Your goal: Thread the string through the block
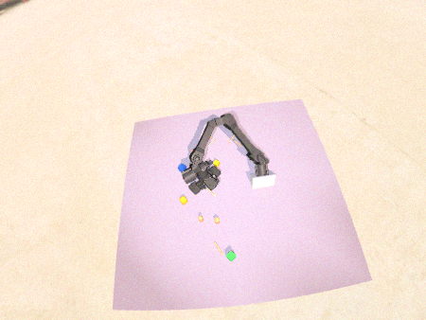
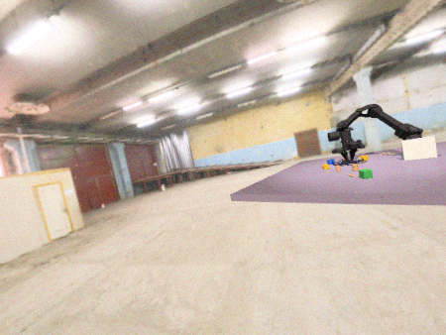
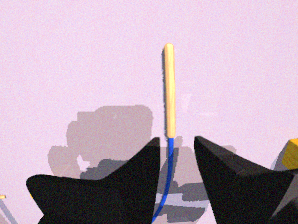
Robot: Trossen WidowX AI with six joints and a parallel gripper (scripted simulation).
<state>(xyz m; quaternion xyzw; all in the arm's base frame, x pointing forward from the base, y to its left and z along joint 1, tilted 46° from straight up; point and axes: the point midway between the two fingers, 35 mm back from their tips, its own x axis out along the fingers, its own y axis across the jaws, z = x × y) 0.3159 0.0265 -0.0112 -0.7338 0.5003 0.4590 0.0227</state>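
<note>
Now: gripper tip 2 cm above the thin wooden stick, 1 cm to the right of it and 1 cm past it. Also, from my gripper tip: yellow cube 17 cm to the right, 6 cm behind, 1 cm below; blue cube 15 cm to the right, 15 cm ahead, 1 cm below; round wooden button 27 cm to the right, 8 cm ahead, 2 cm below.
</note>
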